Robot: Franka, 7 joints.
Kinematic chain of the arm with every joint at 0, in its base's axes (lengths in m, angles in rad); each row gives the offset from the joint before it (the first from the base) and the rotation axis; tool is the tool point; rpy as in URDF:
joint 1: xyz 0 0 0.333 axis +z
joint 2: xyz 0 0 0 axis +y
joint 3: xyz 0 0 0.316 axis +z
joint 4: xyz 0.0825 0 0 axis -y
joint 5: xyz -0.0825 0 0.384 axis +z
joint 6: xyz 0 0 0 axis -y
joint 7: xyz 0.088 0 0 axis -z
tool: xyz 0 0 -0.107 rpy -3.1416 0 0
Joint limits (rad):
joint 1: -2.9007..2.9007
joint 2: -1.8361..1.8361
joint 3: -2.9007..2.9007
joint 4: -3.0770..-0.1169
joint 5: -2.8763..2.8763
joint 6: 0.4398..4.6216
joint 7: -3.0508..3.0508
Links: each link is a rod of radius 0.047 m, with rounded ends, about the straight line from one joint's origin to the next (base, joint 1, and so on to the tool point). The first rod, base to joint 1, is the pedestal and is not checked.
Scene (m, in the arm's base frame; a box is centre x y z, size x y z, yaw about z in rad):
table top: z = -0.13
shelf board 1: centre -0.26 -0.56 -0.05 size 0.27 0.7 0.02 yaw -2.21
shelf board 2: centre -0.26 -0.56 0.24 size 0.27 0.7 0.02 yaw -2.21
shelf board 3: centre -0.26 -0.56 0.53 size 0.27 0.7 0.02 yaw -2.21
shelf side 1: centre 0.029 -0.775 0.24 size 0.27 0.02 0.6 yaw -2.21
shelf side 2: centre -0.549 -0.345 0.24 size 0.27 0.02 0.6 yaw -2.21
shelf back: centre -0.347 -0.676 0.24 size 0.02 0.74 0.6 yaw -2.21
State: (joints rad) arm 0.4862 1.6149 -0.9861 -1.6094 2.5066 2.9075 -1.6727
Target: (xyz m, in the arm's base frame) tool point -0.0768 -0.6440 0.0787
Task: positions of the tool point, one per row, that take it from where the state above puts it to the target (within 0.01 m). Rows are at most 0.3 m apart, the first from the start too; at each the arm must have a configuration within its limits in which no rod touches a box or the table.
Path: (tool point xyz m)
1: 0.2949 -0.4543 0.0446
2: 0.0486 -0.4752 0.0787
3: -0.0064 -0.5709 0.0815
4: -0.0768 -0.6440 0.0787

